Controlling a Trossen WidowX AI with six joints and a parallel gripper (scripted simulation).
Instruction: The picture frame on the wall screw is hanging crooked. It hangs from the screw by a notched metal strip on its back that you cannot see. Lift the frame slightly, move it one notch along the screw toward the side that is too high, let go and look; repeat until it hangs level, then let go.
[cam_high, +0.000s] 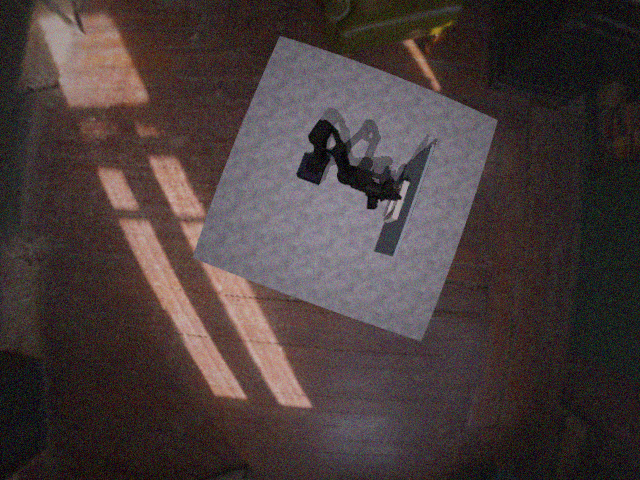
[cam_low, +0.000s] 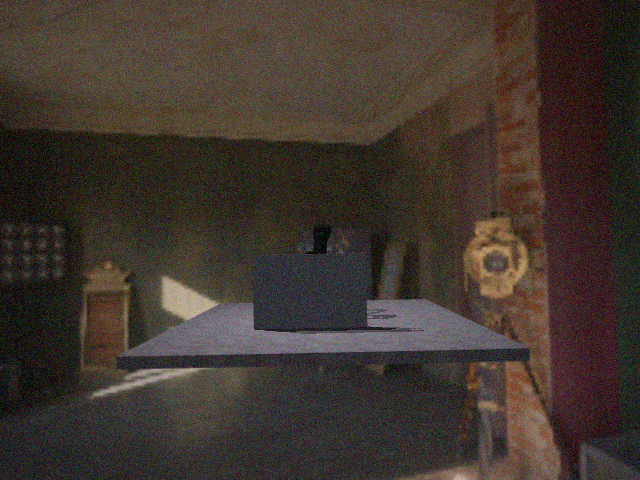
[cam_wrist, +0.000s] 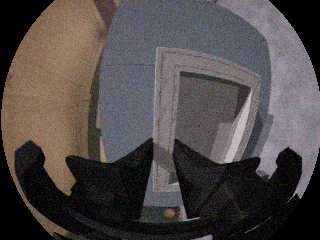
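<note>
Now: gripper tip 50 mm above the picture frame, 10 mm to the left of it and 10 mm short of it. From my gripper tip the other things lie so: wall panel: 60 mm below, 20 mm ahead.
</note>
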